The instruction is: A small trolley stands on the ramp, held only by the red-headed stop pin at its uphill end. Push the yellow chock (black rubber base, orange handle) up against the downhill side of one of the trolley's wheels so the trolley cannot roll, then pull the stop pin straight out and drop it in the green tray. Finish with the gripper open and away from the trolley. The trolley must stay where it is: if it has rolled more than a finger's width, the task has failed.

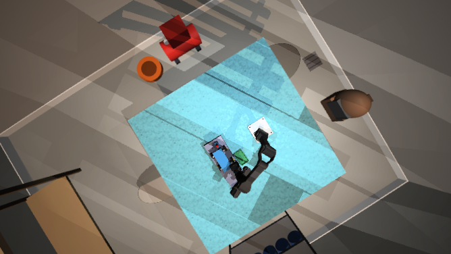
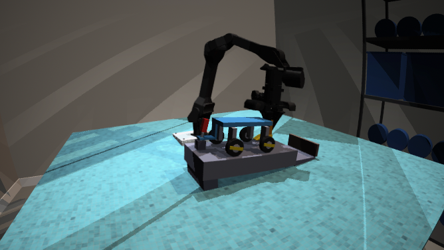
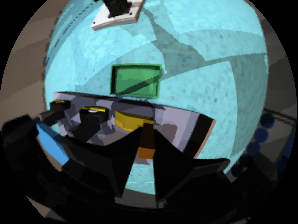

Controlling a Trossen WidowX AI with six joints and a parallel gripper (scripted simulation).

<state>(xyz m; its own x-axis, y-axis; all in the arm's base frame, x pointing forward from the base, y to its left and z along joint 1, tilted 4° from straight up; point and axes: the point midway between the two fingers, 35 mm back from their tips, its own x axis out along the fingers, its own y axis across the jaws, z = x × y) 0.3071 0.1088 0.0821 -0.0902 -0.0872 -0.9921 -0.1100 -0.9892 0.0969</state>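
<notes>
Now: the red-headed stop pin 25 cm to the right of my gripper tip and 4 cm above it. Round my gripper tip: yellow chock (2 cm to the right, 1 cm below); green tray (10 cm below, 7 cm behind, 5 cm to the right); brown stop board (12 cm to the left, 7 cm ahead, 6 cm below).
</notes>
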